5 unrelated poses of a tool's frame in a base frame.
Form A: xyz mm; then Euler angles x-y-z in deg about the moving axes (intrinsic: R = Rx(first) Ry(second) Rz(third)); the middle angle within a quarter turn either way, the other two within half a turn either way.
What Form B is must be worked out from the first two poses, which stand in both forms.
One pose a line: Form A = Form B
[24 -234 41 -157.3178 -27.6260 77.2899] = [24 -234 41 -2.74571 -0.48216 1.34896]
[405 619 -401 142.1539 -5.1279 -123.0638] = [405 619 -401 2.48105 -0.08950 -2.14787]
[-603 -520 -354 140.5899 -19.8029 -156.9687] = [-603 -520 -354 2.45376 -0.34563 -2.73962]
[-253 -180 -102 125.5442 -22.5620 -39.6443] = [-253 -180 -102 2.19116 -0.39378 -0.69192]
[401 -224 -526 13.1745 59.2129 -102.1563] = [401 -224 -526 0.22994 1.03346 -1.78296]
